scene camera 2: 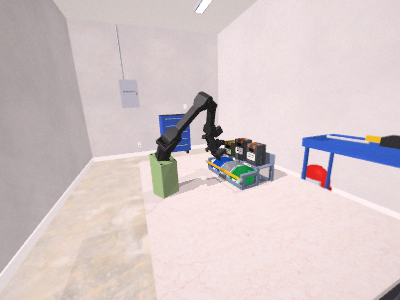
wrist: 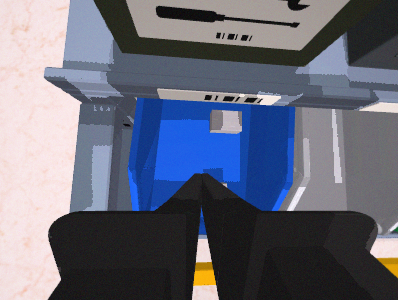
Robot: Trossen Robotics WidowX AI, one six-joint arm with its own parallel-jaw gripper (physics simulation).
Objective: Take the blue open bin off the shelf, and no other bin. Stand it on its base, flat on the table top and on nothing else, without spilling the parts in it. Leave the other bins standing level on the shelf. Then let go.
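Frame: origin at the arm's base, x ahead, y left, z up, level; millimetres.
Where they show: gripper, fingertip midpoint: (scene camera 2: 219,160) (wrist: 200,180); arm's base, link origin: (scene camera 2: 162,156).
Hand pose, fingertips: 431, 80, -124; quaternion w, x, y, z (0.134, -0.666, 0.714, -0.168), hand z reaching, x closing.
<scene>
Things, the pixels of their centre, and the offset from my fingertips, as dx, dy, dz. "spot": a spot on its surface instead.
- blue open bin, body centre: (wrist: 207,151) (scene camera 2: 223,164) +20, -10, -32
- grey-blue shelf, surface spot: (wrist: 100,170) spot: +10, +57, +10
- small grey block, body centre: (wrist: 225,122) +52, -34, -59
- grey bin, body centre: (wrist: 330,156) (scene camera 2: 232,169) +10, -119, -32
- yellow bar, body centre: (wrist: 353,268) (scene camera 2: 221,169) -74, -110, -16
- labelled dark box, surface spot: (wrist: 225,55) spot: +63, -14, +32
The blue open bin (scene camera 2: 223,163) (wrist: 182,145) sits at the left end of the lower level of the grey-blue shelf (wrist: 100,170). A small grey block (wrist: 226,121) lies inside it towards the back; a sliver of another pale part shows beside the right finger. A grey bin (scene camera 2: 232,165) (wrist: 325,155) stands beside the blue bin, then a green bin (scene camera 2: 243,174). My gripper (scene camera 2: 219,157) (wrist: 200,180) is shut with nothing between its fingers. In the wrist view its tips overlap the front part of the blue bin; their exact height over it is unclear. The fingers hide part of the bin's front.
A yellow bar (scene camera 2: 223,170) (wrist: 203,275) runs along the shelf's front. Dark boxes (scene camera 2: 255,153) (scene camera 2: 242,149) with orange parts stand on the upper level, and a labelled dark box (wrist: 225,55) overhangs the view behind the blue bin. A labelled shelf edge crosses the bin's back.
</scene>
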